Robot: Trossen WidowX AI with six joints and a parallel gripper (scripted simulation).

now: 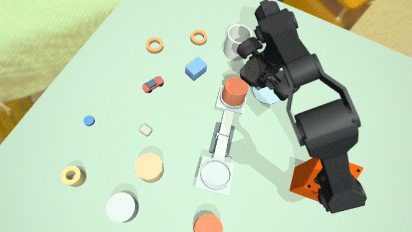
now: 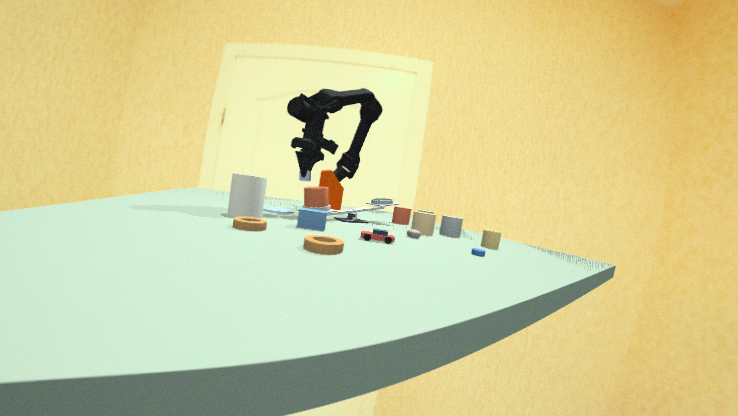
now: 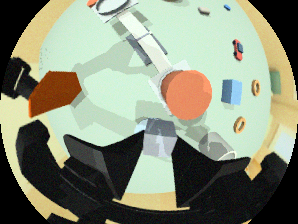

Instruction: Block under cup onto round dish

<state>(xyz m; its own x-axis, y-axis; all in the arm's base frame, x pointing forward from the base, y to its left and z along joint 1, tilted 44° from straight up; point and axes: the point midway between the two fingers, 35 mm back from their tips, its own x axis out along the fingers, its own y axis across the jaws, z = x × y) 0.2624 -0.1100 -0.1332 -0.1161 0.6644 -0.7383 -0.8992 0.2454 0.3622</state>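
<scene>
Right now the pale blue round dish is 11 cm below my gripper tip, 6 cm to the right of it and 4 cm behind it. The rest, counted from my gripper tip: balance beam: 17 cm to the left, 8 cm below, 2 cm ahead; grey block: 1 cm above; balance: 17 cm to the left, 9 cm below, 3 cm ahead.
</scene>
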